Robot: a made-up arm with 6 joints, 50 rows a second.
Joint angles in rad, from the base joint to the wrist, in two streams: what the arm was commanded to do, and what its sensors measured. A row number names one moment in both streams.
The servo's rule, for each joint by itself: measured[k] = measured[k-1] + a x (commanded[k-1-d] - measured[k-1]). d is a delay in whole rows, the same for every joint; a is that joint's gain. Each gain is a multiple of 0.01, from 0.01 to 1. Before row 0 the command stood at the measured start. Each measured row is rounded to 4 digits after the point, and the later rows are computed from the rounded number. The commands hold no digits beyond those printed.
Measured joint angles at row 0:
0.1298 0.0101 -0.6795 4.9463 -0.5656 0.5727
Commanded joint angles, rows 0 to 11:
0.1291 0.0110 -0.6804 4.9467 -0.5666 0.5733
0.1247 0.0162 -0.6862 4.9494 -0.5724 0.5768
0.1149 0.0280 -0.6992 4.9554 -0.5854 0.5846
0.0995 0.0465 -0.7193 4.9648 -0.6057 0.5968
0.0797 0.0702 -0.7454 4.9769 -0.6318 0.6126
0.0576 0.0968 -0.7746 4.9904 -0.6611 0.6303
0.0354 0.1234 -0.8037 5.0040 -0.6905 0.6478
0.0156 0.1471 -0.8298 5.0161 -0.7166 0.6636
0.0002 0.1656 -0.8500 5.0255 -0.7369 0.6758
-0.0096 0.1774 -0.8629 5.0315 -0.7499 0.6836
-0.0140 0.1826 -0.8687 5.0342 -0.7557 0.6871
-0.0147 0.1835 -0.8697 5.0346 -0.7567 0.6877
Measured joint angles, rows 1 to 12:
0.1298 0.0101 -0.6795 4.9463 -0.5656 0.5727
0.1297 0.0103 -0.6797 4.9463 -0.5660 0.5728
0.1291 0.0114 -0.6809 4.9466 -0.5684 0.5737
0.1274 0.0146 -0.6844 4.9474 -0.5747 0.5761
0.1241 0.0207 -0.6910 4.9490 -0.5862 0.5807
0.1188 0.0301 -0.7013 4.9515 -0.6031 0.5877
0.1115 0.0428 -0.7152 4.9550 -0.6246 0.5971
0.1024 0.0581 -0.7320 4.9594 -0.6490 0.6083
0.0920 0.0750 -0.7506 4.9645 -0.6740 0.6205
0.0810 0.0922 -0.7695 4.9700 -0.6973 0.6327
0.0701 0.1084 -0.7872 4.9755 -0.7168 0.6439
0.0600 0.1225 -0.8027 4.9808 -0.7312 0.6534
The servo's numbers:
d 1
a 0.12 0.19 0.19 0.09 0.37 0.22

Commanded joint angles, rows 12 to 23:
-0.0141 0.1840 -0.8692 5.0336 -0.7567 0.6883
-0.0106 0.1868 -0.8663 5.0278 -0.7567 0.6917
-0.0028 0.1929 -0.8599 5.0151 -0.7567 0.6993
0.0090 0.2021 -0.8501 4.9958 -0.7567 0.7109
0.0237 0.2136 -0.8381 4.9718 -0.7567 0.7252
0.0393 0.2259 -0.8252 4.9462 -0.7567 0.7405
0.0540 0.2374 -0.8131 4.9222 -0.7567 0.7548
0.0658 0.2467 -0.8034 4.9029 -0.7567 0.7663
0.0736 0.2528 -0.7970 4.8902 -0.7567 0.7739
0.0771 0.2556 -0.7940 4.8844 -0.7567 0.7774
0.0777 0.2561 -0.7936 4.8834 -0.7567 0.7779
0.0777 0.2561 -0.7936 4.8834 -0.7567 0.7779
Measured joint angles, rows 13 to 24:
0.0510 0.1341 -0.8154 4.9856 -0.7406 0.6609
0.0432 0.1436 -0.8256 4.9899 -0.7466 0.6669
0.0367 0.1518 -0.8333 4.9933 -0.7503 0.6724
0.0320 0.1596 -0.8384 4.9953 -0.7527 0.6783
0.0292 0.1677 -0.8406 4.9953 -0.7542 0.6855
0.0285 0.1764 -0.8401 4.9932 -0.7551 0.6942
0.0298 0.1858 -0.8373 4.9890 -0.7557 0.7044
0.0327 0.1956 -0.8327 4.9830 -0.7561 0.7155
0.0367 0.2053 -0.8271 4.9758 -0.7563 0.7267
0.0411 0.2143 -0.8214 4.9681 -0.7564 0.7371
0.0454 0.2221 -0.8162 4.9606 -0.7565 0.7460
0.0493 0.2286 -0.8119 4.9537 -0.7566 0.7530

